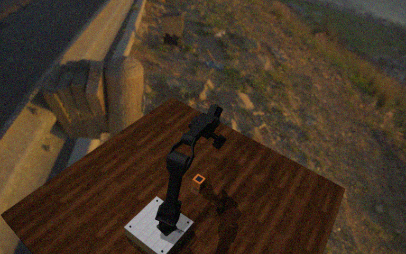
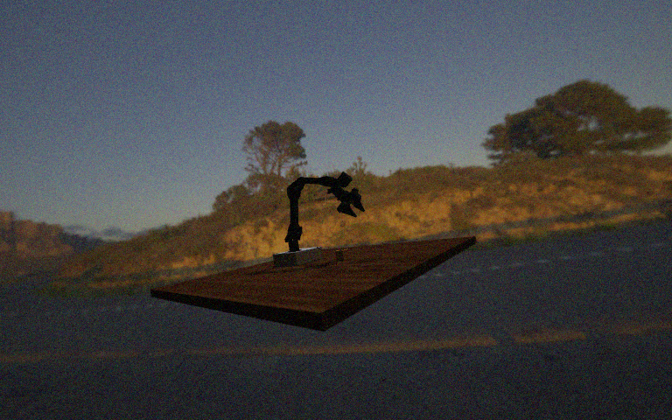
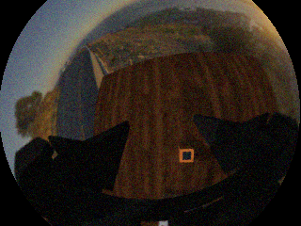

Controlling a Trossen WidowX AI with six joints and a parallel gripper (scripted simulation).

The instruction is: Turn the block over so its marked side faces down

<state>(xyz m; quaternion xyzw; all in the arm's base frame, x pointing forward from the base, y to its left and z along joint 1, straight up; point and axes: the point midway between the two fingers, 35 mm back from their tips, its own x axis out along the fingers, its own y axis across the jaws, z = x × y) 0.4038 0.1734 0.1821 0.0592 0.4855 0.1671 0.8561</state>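
Right now my gripper tip is 19 cm above the block, 10 cm past it and 8 cm to the left of it.
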